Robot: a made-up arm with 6 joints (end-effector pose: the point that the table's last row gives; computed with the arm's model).
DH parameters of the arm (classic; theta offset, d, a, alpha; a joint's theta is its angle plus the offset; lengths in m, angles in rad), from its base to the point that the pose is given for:
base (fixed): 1.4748 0 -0.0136 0
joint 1: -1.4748 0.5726 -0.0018 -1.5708
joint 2: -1.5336 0 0.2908 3.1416
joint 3: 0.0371 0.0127 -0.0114 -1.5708
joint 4: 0 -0.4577 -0.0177 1.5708
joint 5: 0 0.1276 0.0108 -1.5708
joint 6: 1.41 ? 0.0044 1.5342
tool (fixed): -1.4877 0.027 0 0
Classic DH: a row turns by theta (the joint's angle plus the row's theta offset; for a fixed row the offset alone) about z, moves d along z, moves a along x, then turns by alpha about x.
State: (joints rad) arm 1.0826 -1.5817 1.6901 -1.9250 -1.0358 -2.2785
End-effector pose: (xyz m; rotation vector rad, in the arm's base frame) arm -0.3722 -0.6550 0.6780 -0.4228 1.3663 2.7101
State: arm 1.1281 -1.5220 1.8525 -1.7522 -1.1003 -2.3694
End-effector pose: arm -0.3221 -0.6895 0.6518 -0.2628 1.2425 2.8134
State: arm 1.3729 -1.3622 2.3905 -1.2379 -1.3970 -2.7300
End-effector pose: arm -0.0684 -0.7342 0.5043 -0.2518 -0.9380 -2.7229
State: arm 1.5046 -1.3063 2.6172 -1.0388 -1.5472 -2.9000
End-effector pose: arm 0.0533 -0.6928 0.4306 -0.3869 -0.8910 -2.4625
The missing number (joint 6, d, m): 0.0387
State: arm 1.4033 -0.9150 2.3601 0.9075 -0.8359 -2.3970
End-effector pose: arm -0.0097 -0.6528 0.5958 -1.5736 0.6102 -1.0123
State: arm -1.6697 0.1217 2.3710 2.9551 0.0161 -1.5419
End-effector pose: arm 0.1597 0.2083 1.1700 2.1360 0.7676 1.7671
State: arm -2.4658 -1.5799 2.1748 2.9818 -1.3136 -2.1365
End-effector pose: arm 0.6003 0.2904 0.3310 1.0168 1.2403 -1.5653
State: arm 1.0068 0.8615 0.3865 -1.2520 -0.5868 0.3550
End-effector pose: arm 0.3731 0.4239 0.4500 0.6614 1.3358 1.0303
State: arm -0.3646 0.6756 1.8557 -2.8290 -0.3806 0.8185
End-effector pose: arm 0.4162 -0.0849 1.1661 1.3650 -1.0447 1.4157
